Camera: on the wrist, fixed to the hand. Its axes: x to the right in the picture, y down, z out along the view.
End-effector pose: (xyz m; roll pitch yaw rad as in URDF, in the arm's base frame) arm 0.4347 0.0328 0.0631 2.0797 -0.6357 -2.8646
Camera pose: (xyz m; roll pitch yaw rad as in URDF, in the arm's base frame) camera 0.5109 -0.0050 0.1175 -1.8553 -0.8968 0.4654
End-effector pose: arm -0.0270 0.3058 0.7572 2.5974 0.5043 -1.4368
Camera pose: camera -0.0133 0.2757 0.8526 2.2811 -0.8021 -2.4580
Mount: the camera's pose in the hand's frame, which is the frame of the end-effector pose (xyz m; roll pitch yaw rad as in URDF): -0.0184 0.0430 -0.0895 -0.1210 0.3915 1.6026
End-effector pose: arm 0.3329 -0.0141 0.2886 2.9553 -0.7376 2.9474
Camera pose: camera 0.4145 -0.0040 0.3472 -2.4401 -0.3945 0.9416
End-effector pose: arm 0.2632 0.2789 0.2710 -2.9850 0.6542 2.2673
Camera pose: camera 0.2840 0.3420 0.3470 2.3453 -0.2041 0.8177
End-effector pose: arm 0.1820 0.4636 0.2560 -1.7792 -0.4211 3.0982
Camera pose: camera 0.1933 0.5597 0.2270 -2.6313 0.8709 2.0301
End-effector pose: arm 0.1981 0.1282 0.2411 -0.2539 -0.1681 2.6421
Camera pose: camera 0.1905 0.1105 0.1420 -0.3211 0.6408 -2.1598
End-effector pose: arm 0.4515 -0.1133 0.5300 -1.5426 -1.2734 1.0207
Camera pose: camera 0.5467 -0.1269 0.4991 -1.8134 0.3067 0.6387
